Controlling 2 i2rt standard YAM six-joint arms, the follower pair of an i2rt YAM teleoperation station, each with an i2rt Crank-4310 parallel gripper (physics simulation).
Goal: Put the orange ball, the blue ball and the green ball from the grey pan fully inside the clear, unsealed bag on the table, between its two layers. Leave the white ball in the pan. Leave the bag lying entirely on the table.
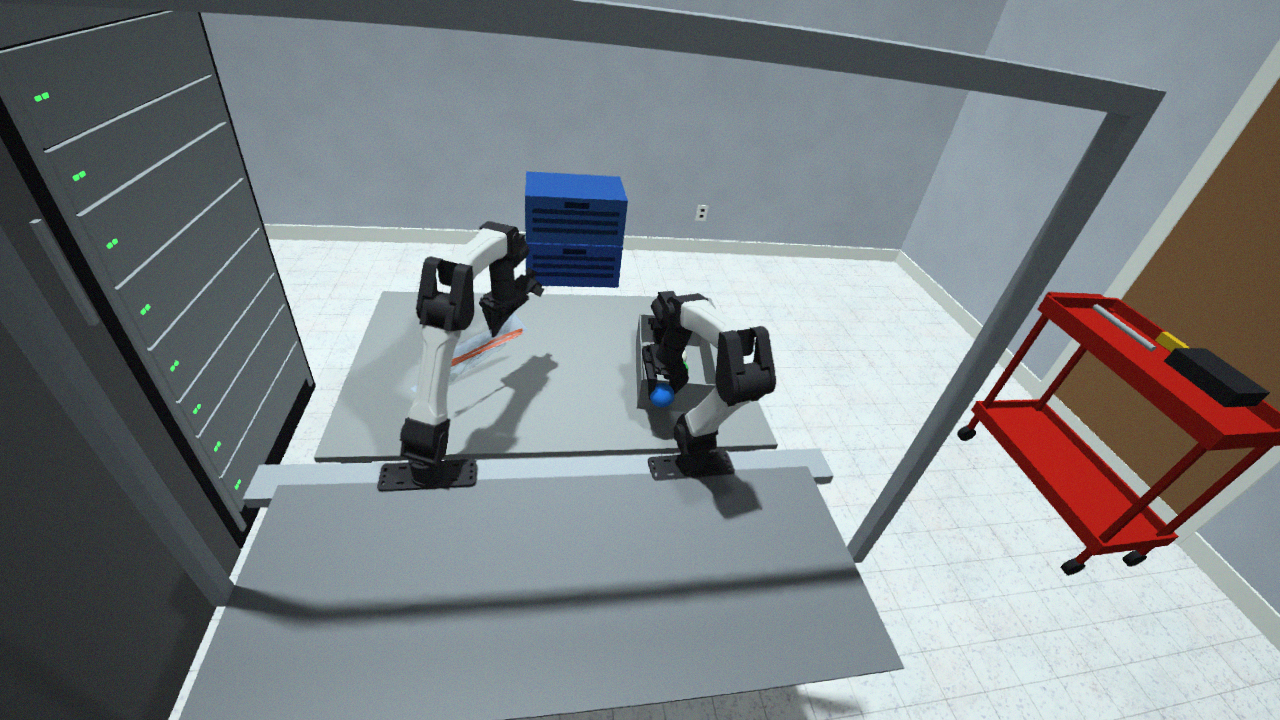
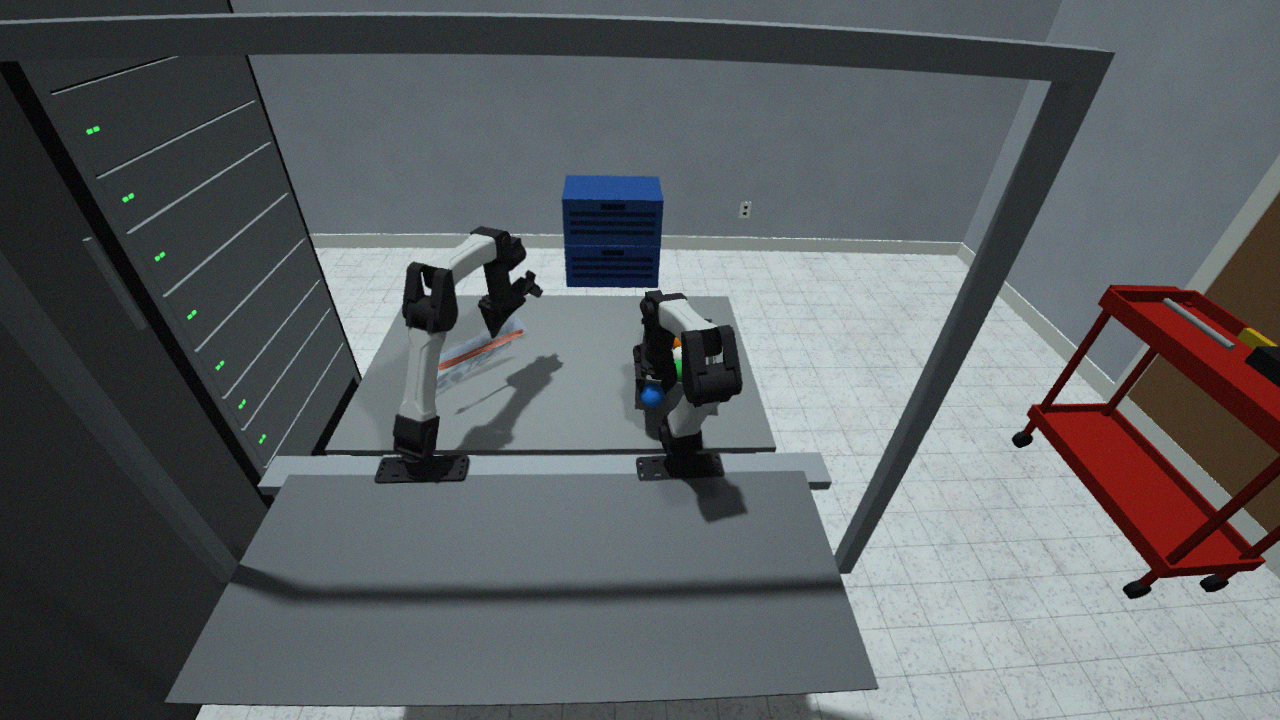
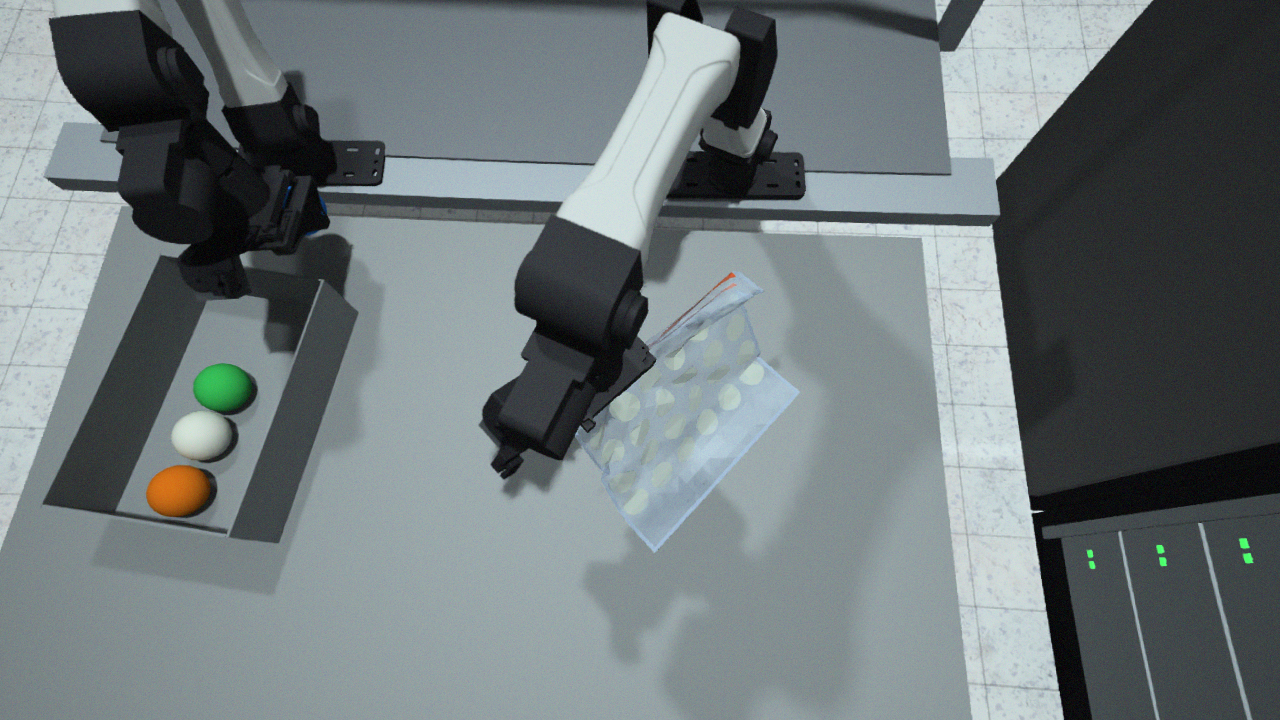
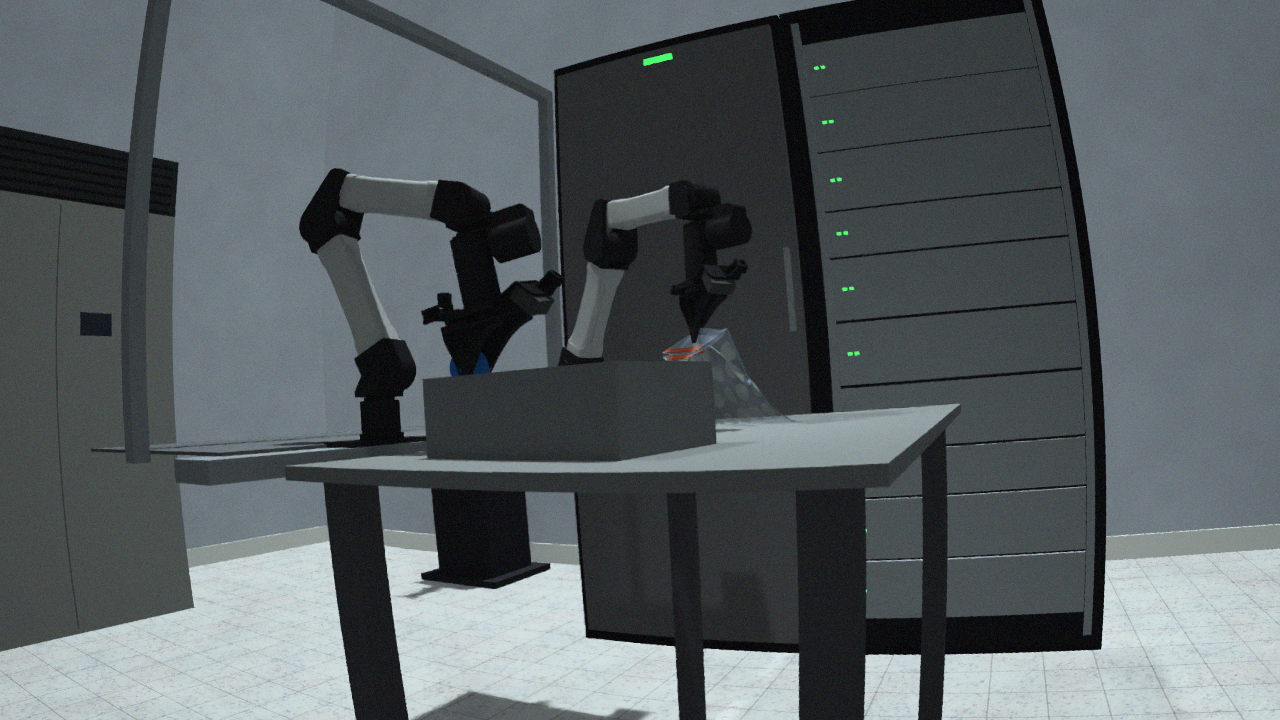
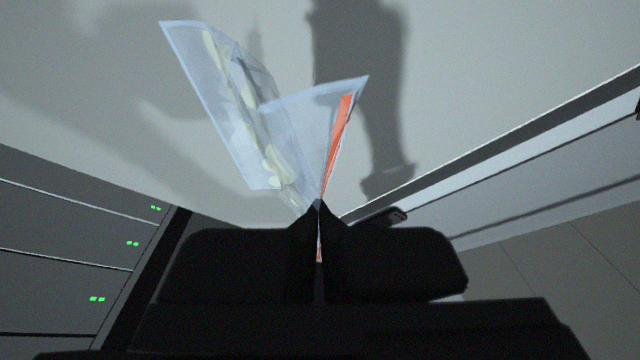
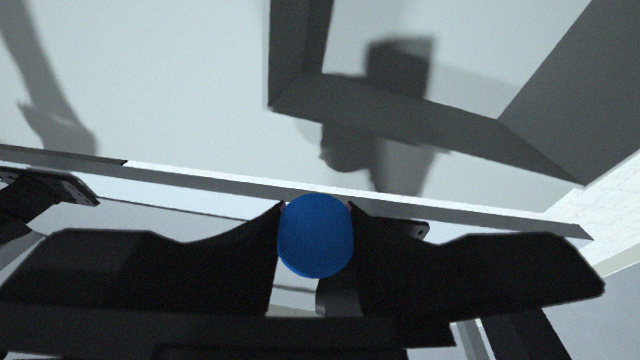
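Observation:
My right gripper point(image 6: 316, 204) is shut on the blue ball point(image 6: 315, 235) point(image 1: 661, 395) point(image 2: 651, 394) and holds it above the table, beside the near short wall of the grey pan point(image 3: 308, 402) point(image 4: 519, 416). The green ball point(image 3: 222, 387), the white ball point(image 3: 202, 436) and the orange ball point(image 3: 179, 490) lie in a row in the pan. My left gripper point(image 5: 318, 201) point(image 4: 694, 338) is shut on the rim of the clear bag point(image 3: 689, 429) point(image 5: 295, 115) by its orange strip. It holds that edge raised off the table; the bag's far part rests on the table.
The grey table point(image 3: 429, 608) carries the pan and bag. The arm bases stand on a rail point(image 3: 859, 201) along its edge. A dark rack cabinet point(image 4: 680, 313) stands beyond the bag's side. A red cart point(image 1: 1056, 447) and blue drawer units point(image 1: 575, 186) stand farther off.

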